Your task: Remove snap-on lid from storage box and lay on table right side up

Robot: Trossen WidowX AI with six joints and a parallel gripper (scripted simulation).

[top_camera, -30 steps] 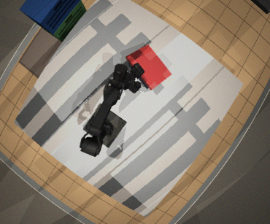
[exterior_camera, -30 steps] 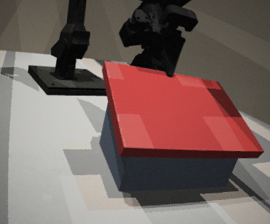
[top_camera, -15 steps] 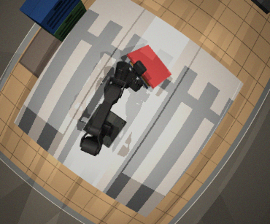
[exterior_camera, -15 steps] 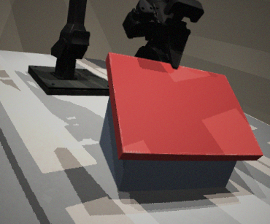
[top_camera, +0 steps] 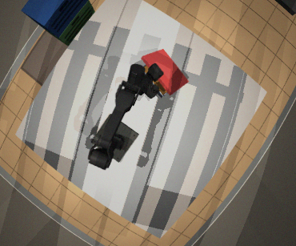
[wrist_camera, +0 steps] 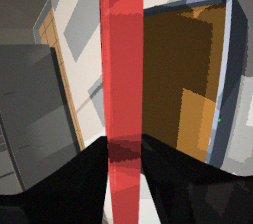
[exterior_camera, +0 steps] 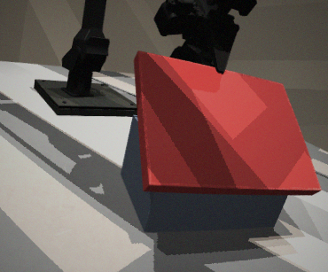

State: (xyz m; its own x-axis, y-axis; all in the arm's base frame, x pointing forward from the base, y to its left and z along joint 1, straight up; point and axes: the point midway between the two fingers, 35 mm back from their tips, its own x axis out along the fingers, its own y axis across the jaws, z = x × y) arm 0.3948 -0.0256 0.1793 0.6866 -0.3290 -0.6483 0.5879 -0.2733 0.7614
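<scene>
Now: gripper tip 6 cm short of the red lid, 3 cm to the left of it and 5 cm above it. Round my gripper tip: blue-grey storage box (4 cm ahead, 1 cm to the right, 13 cm below).
</scene>
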